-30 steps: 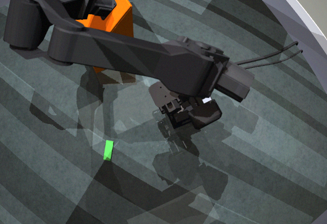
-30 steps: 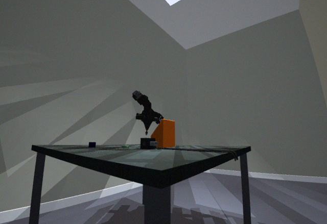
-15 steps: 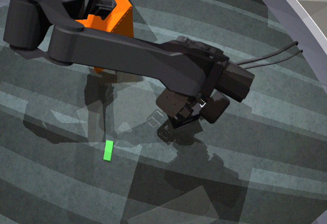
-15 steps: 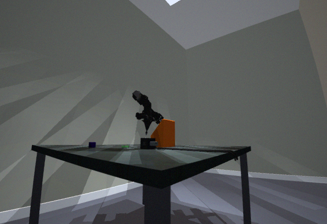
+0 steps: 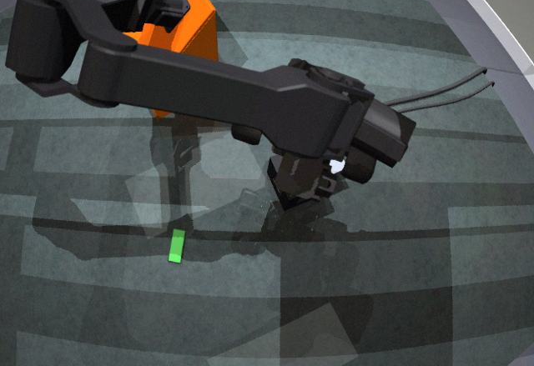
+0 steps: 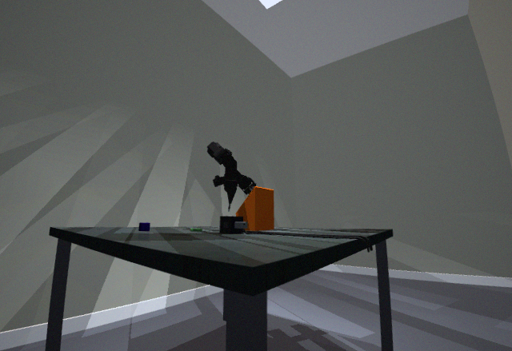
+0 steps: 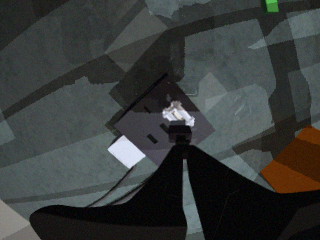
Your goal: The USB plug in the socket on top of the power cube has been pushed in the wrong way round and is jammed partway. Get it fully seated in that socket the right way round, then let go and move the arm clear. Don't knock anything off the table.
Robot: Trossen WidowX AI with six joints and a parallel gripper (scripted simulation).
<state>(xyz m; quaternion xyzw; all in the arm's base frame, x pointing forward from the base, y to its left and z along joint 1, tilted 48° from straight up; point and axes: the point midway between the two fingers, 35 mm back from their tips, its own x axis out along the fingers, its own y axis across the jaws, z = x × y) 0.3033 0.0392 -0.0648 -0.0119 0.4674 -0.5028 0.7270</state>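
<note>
Now: gripper tip 20 mm above the USB plug. From my gripper tip the other things lie so: dark blue cube: 330 mm to the right, 240 mm ahead, 120 mm below; then green block: 220 mm to the right, 130 mm below, 10 mm ahead.
</note>
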